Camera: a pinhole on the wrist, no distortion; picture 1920 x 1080 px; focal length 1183.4 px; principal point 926.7 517.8 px. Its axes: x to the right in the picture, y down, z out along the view. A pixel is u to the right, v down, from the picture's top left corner.
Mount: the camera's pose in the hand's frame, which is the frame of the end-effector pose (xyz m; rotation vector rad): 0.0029 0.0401 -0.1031 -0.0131 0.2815 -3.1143
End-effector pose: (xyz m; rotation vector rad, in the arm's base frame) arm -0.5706 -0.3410 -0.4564 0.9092 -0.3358 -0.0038
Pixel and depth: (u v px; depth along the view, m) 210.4 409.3 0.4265
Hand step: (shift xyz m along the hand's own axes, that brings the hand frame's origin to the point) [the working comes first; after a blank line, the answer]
In the camera's frame: -0.2582 -0.0391 0.4265

0.2646 0.0061 0.3217
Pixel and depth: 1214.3 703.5 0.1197
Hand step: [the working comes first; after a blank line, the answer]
In the camera's frame: 0.0291 0.0188 0.1197

-0.0248 -0.0003 0.0115
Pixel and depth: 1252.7 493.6 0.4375
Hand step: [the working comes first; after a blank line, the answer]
In the camera's frame: 0.1205 -0.0089 0.4375

-0.1135 -0.0314 0.3297
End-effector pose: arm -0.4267 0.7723 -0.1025 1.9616 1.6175 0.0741
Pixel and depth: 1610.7 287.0 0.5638
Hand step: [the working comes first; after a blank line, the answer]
In the camera's frame: 0.3259 -0.1100 0.5638

-0.3190 0.0422 0.4736
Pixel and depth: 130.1 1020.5 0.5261
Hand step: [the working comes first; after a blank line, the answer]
In the camera's frame: -0.3541 0.2235 0.5261

0.3651 -0.2686 0.3719
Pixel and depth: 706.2 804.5 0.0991
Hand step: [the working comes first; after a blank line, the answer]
In the camera's frame: -0.0185 0.0240 0.0991

0.0226 -0.0010 -0.0100
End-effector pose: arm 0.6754 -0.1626 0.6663 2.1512 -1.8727 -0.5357
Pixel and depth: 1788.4 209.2 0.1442
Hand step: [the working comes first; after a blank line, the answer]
In the camera's frame: 0.1050 -0.0376 0.1442

-0.1012 0.0496 0.0462
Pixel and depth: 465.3 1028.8 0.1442
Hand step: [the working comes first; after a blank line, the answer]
In the camera's frame: -0.0562 0.0623 0.1442

0.0614 -0.0461 0.0272
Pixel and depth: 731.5 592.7 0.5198
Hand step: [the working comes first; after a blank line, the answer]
In the camera's frame: -0.0857 0.0329 0.5198

0.0941 -0.0841 0.4018
